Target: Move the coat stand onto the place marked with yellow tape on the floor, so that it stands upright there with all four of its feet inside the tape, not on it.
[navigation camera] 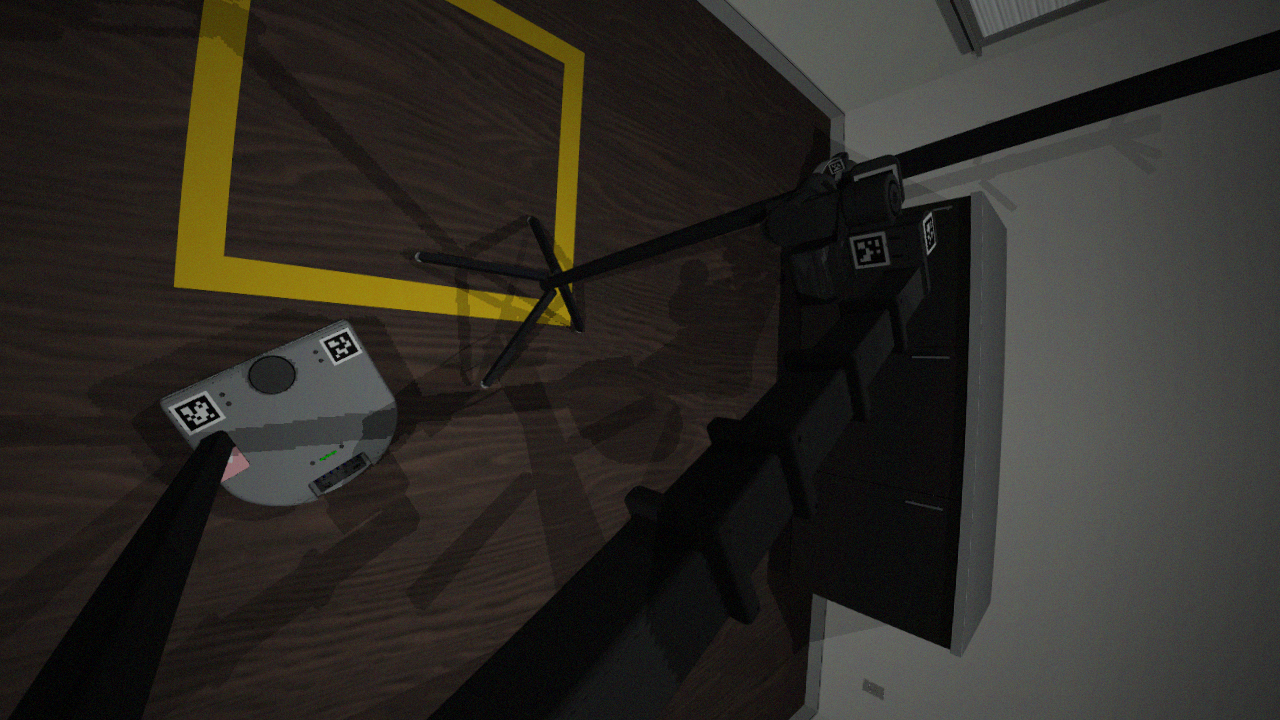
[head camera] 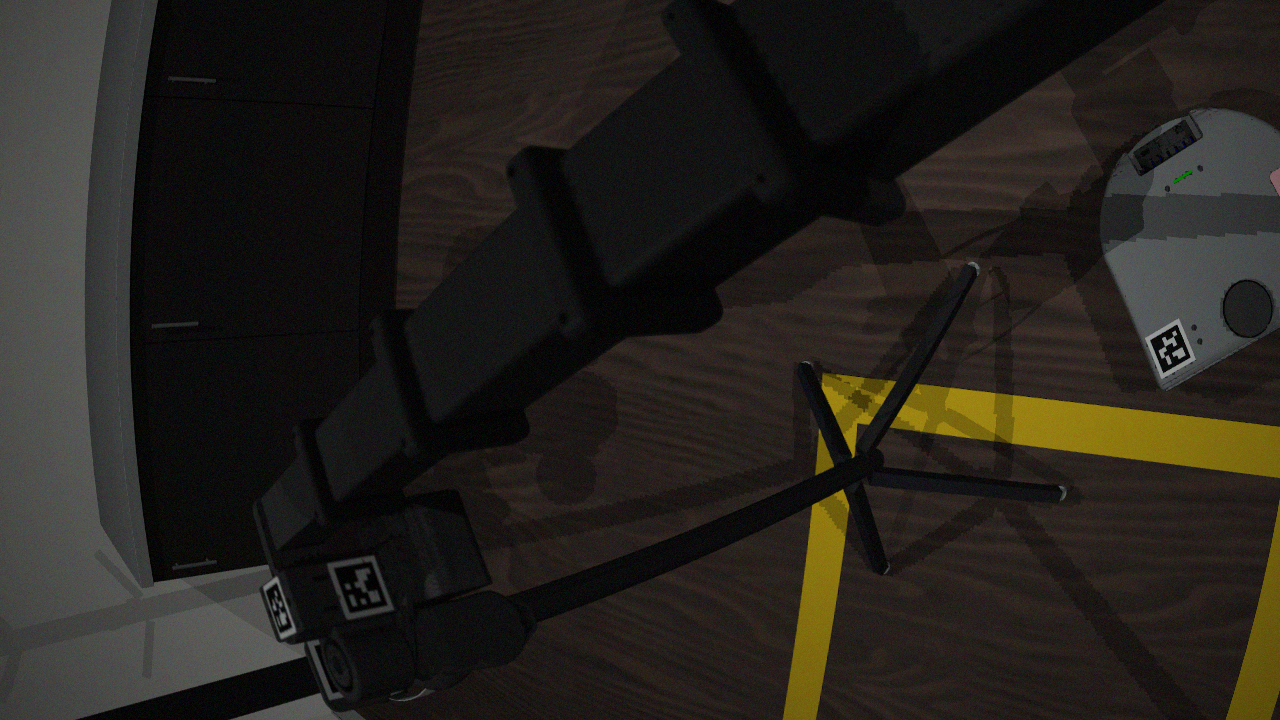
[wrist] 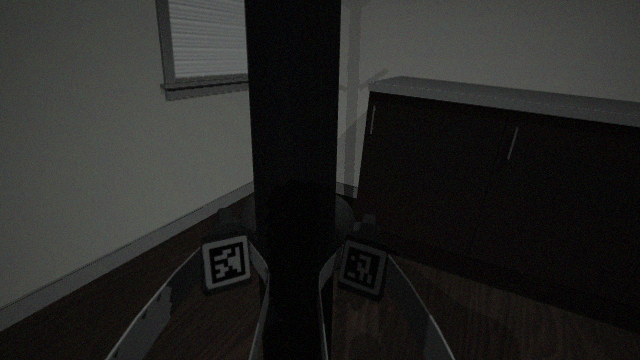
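Where they show: robot's base at its link origin: [navigation camera: 273, 373] [head camera: 1243, 306].
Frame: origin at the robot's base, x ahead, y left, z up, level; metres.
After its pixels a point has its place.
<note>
The black coat stand [head camera: 680, 559] @[y -0.624, x -0.036, z 0.638 m] [navigation camera: 662, 246] @[y -0.623, x -0.046, z 0.655 m] [wrist: 295, 100] has a dark pole and four splayed legs with pale feet. Its pole looks near vertical in the wrist view. In the head view its hub is over a corner of the yellow tape [head camera: 1118, 438] @[y -0.285, x 0.084, z 0.001 m] [navigation camera: 205, 179] @[y -0.085, x 0.416, z 0.001 m]. Two feet appear inside the tape; one appears beyond the strip on the robot's side, and one just outside the corner. I cannot tell whether the feet touch the floor. My gripper [wrist: 298, 217] @[y -0.715, x -0.029, z 0.971 m] is shut on the pole, a fingertip at each side. In the head view the wrist hides most of the fingers.
My grey base [head camera: 1190, 241] @[y -0.035, x -0.111, z 0.160 m] [navigation camera: 295, 402] @[y -0.006, x -0.063, z 0.159 m] is outside the tape, near the stand's legs. A dark cabinet [head camera: 259, 214] @[y -1.679, x -1.146, z 0.488 m] [navigation camera: 877, 429] @[y -1.650, x -1.195, z 0.538 m] [wrist: 450, 190] with a grey top stands against the wall behind the arm. A window [navigation camera: 1029, 17] @[y -2.931, x 0.211, z 1.033 m] [wrist: 207, 40] is on the adjoining wall.
</note>
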